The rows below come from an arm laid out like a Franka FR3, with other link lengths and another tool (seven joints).
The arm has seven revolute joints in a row. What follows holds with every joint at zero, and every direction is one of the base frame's.
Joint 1 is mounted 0.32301 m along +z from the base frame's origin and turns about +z.
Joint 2 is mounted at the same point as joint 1 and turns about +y.
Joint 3 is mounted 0.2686 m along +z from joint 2 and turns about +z.
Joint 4 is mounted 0.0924 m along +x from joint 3 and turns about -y.
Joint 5 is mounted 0.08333 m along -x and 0.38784 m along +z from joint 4 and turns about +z.
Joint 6 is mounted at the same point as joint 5 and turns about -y.
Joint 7 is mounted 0.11 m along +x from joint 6 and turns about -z.
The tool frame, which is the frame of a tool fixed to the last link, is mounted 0.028 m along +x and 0.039 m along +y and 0.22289 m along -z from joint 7; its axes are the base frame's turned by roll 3.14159, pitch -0.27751 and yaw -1.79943 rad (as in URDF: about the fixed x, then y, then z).
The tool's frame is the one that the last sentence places.
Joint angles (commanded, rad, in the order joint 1, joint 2, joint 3, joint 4, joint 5, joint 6, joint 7), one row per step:
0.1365 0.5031 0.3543 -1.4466 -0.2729 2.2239 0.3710
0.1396 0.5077 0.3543 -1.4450 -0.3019 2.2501 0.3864
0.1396 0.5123 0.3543 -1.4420 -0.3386 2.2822 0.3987
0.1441 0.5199 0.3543 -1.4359 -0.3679 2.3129 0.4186
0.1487 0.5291 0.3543 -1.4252 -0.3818 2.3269 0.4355
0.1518 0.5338 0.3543 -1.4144 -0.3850 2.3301 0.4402
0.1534 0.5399 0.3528 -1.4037 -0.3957 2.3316 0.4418
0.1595 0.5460 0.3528 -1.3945 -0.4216 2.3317 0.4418
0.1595 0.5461 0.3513 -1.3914 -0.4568 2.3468 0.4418
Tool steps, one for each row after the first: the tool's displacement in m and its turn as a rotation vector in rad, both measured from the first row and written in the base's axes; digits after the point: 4 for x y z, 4 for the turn. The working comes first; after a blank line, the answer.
Tool pose at each row, in the base's axes (x y z in m, rotation vector in rad; the steps are taken from these numbers as rounded here):
0.7228 0.3572 0.2925 -2.0429 2.2240 -0.5171
0.7271 0.3597 0.2952 -2.0238 2.2066 -0.5514
0.7333 0.3603 0.3000 -2.0026 2.1793 -0.5968
0.7380 0.3649 0.3044 -1.9758 2.1588 -0.6252
0.7412 0.3687 0.3069 -1.9549 2.1543 -0.6327
0.7431 0.3710 0.3105 -1.9447 2.1502 -0.6340
0.7458 0.3707 0.3122 -1.9405 2.1440 -0.6470
0.7463 0.3737 0.3128 -1.9512 2.1225 -0.6782
0.7497 0.3727 0.3175 -1.9497 2.0906 -0.7253

0.0043 0.0025 0.0027 -0.0052 -0.0312 0.0008
0.0105 0.0031 0.0075 -0.0132 -0.0723 0.0056
0.0152 0.0077 0.0119 -0.0115 -0.1077 0.0054
0.0184 0.0115 0.0144 -0.0054 -0.1247 -0.0004
0.0203 0.0138 0.0180 -0.0003 -0.1334 -0.0021
0.0230 0.0135 0.0197 -0.0045 -0.1431 -0.0010
0.0235 0.0165 0.0203 -0.0215 -0.1575 0.0133
0.0269 0.0155 0.0250 -0.0404 -0.1890 0.0278

